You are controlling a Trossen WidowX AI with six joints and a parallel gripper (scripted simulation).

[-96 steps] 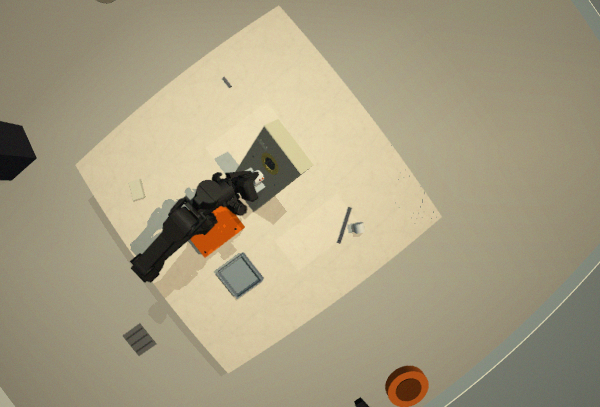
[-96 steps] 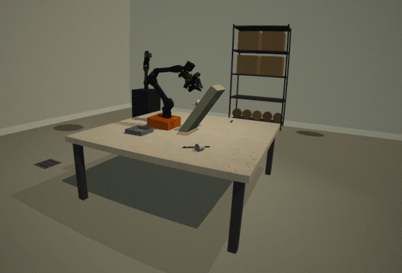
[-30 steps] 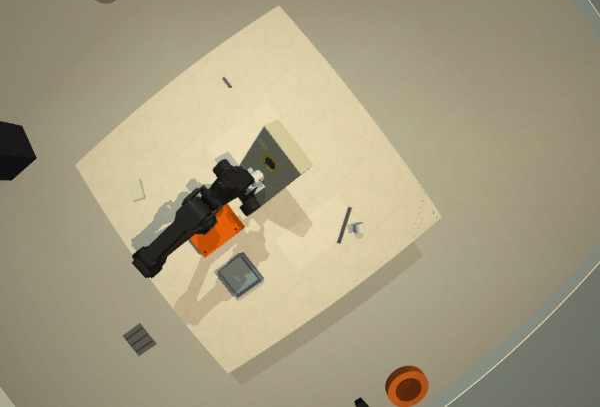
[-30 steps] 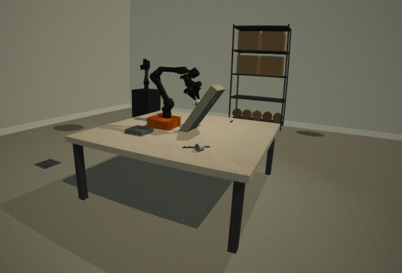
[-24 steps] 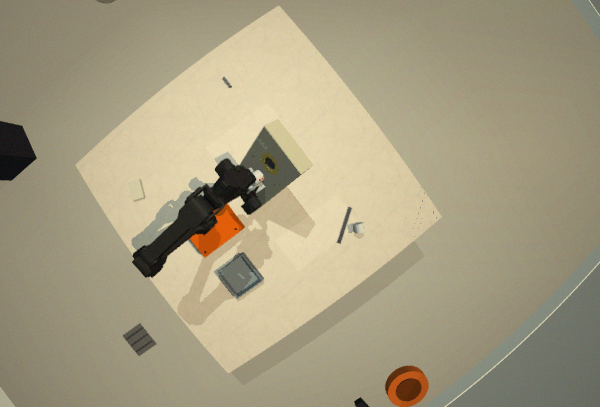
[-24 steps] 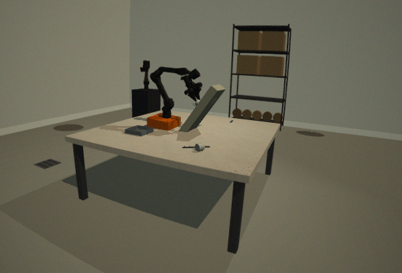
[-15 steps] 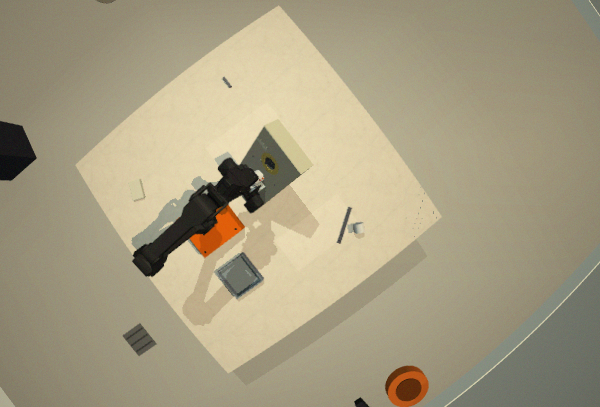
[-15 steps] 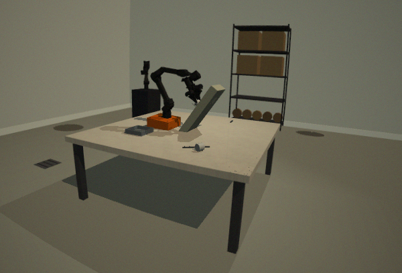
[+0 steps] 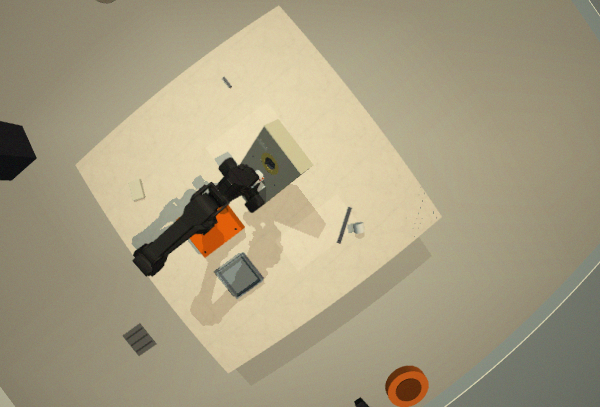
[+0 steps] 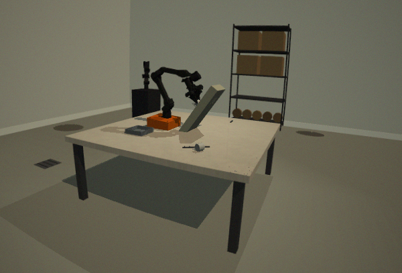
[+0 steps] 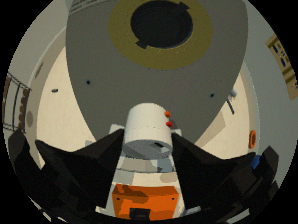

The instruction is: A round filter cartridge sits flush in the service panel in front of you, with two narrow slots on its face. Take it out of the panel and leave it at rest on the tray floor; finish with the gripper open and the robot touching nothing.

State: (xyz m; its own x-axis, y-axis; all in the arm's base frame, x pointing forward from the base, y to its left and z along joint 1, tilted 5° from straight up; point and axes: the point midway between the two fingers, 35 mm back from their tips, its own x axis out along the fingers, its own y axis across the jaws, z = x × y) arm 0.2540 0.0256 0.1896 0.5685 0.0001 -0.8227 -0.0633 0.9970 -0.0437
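Now: the grey tray 33 cm behind my gripper tip, 30 cm to the right of it and 21 cm below it. The rest, counted from my gripper tip: white filter cartridge right at my gripper tip; small pale block 54 cm behind, 29 cm to the left, 21 cm below.
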